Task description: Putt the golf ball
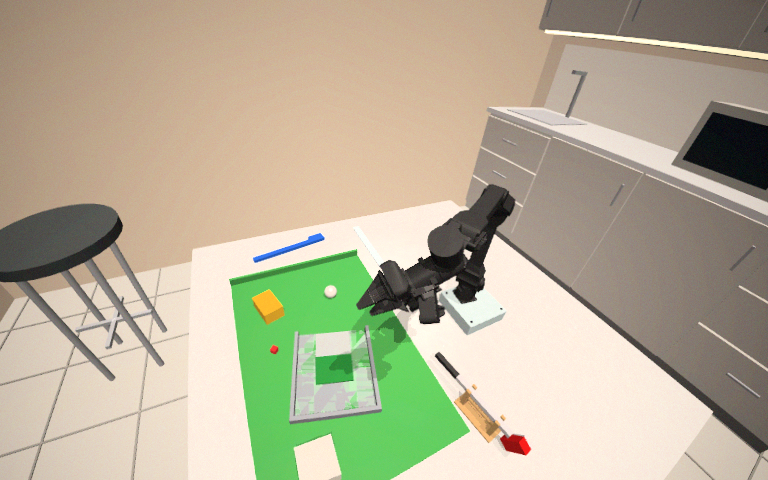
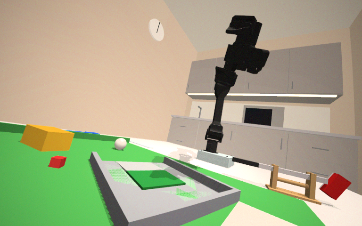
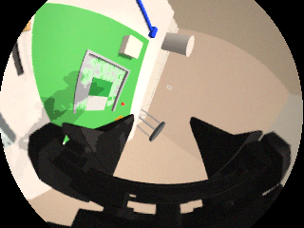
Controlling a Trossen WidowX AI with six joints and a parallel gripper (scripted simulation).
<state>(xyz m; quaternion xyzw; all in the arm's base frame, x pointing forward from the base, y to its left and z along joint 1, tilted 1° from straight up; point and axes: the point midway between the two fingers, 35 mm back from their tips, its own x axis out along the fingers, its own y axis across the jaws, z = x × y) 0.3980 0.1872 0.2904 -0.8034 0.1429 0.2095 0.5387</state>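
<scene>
Right now the wooden rack is 29 cm below my gripper tip, 27 cm behind it and 16 cm to the left of it. The rest, counted from my gripper tip: white golf ball 34 cm to the right, 30 cm below, 1 cm ahead; then small red cube 31 cm below, 20 cm ahead, 17 cm to the right; then orange block 32 cm to the right, 30 cm below, 21 cm ahead.
</scene>
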